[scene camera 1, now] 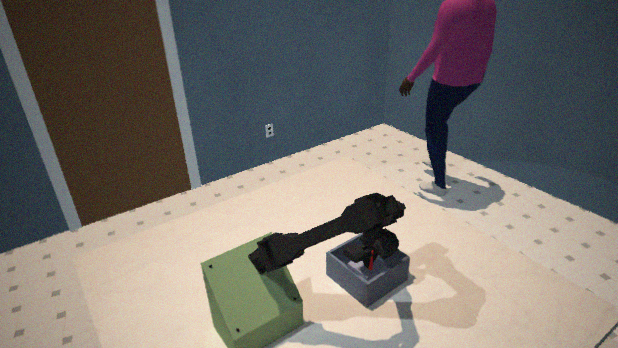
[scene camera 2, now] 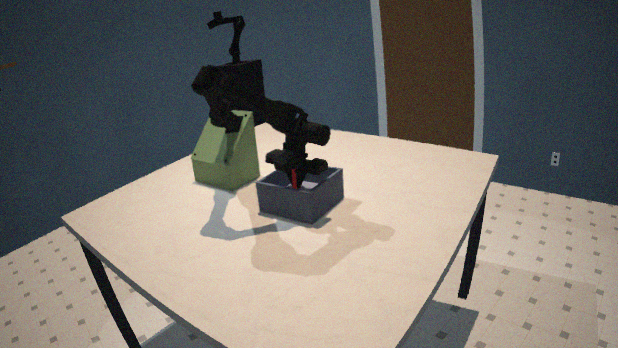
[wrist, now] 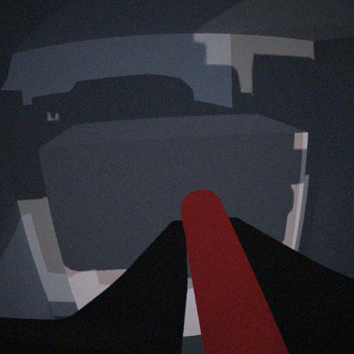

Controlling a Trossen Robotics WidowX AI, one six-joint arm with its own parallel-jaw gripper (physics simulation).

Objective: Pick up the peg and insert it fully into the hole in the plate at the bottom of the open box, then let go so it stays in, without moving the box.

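Frame: origin at the arm's base, x ahead, y left, z up, level; millimetres.
Where they show: gripper, between the fingertips: (scene camera 1: pixel 368 266) (scene camera 2: pixel 296 187); arm's base, origin of its link: (scene camera 1: pixel 262 258) (scene camera 2: pixel 234 124).
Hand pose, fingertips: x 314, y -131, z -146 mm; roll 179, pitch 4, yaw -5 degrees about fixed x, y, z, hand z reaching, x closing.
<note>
Things, the pixels of their centre, and the offset from my fingertips. Level surfaces: height alone.
- red peg, middle of its body: (scene camera 2: pixel 294 177) (scene camera 1: pixel 370 258) dx +1, dy -6, dz +36 mm
- open grey box, middle of its body: (scene camera 2: pixel 301 190) (scene camera 1: pixel 367 266) dx +8, dy +13, dz -13 mm
- table, height of its surface: dz -61 mm
The red peg (scene camera 1: pixel 371 261) (scene camera 2: pixel 294 179) (wrist: pixel 225 280) is close to upright over the inside of the box, with a slight lean in scene camera 1. My gripper (scene camera 1: pixel 369 266) (scene camera 2: pixel 295 185) (wrist: pixel 203 231) is shut on the peg, its fingers pointing down into the box; a rounded peg end shows just past the fingertips in the wrist view. The open grey box (scene camera 1: pixel 347 278) (scene camera 2: pixel 285 202) stands on the table. The plate (wrist: pixel 125 190) at its bottom is mostly in shadow. The hole does not show, and I cannot tell whether the peg touches it.
The box walls rise closely around the fingers. A green sloped block (scene camera 1: pixel 235 290) (scene camera 2: pixel 225 172) stands on the table (scene camera 1: pixel 165 285) (scene camera 2: pixel 200 285) beside the box, under the arm. A person in a pink top (scene camera 1: pixel 462 45) stands beyond the table in scene camera 1.
</note>
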